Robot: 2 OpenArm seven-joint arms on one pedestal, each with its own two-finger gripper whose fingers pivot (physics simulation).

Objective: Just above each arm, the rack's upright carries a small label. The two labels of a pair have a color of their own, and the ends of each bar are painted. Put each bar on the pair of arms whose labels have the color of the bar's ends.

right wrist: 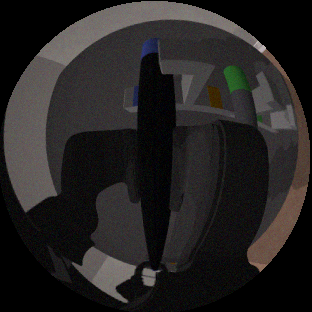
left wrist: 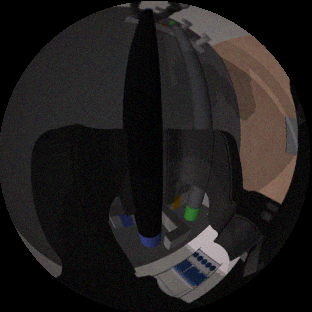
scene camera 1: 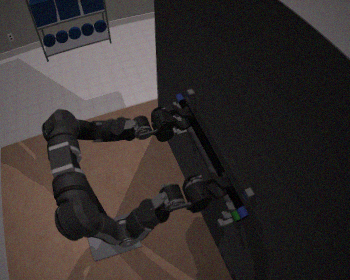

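There's a black bar in the pictures, along with the left gripper and the right gripper.
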